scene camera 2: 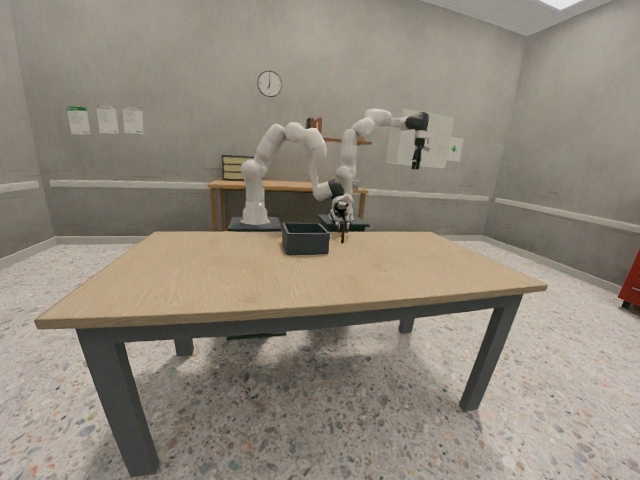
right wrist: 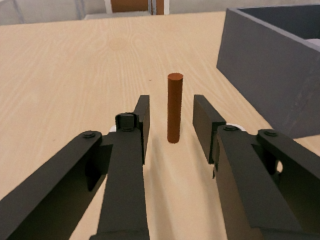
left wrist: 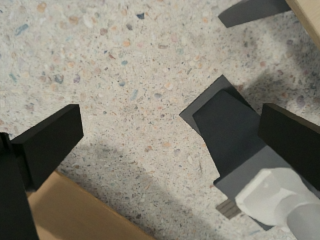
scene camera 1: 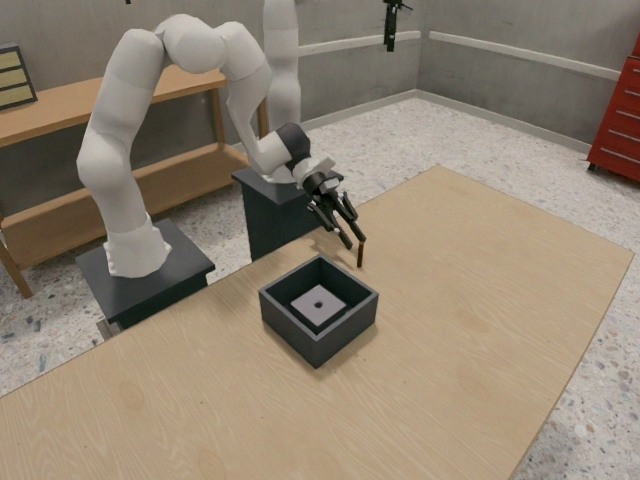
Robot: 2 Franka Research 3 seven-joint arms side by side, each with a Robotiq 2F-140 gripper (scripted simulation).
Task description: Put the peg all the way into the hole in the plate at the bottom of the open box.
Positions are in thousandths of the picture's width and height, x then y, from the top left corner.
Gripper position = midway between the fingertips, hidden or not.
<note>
I see my left gripper (left wrist: 533,502), my right gripper (scene camera 1: 559,509), a dark grey box (scene camera 1: 429,622), a brown peg (right wrist: 548,335) and a grey plate (scene camera 1: 496,645).
The dark grey box shows as well in scene camera 2 (scene camera 2: 466,497) and in the right wrist view (right wrist: 823,235). My right gripper is seen too in the right wrist view (right wrist: 536,456). The left wrist view misses the dark grey box: it is out of frame. The left wrist view misses the brown peg: it is out of frame.
</note>
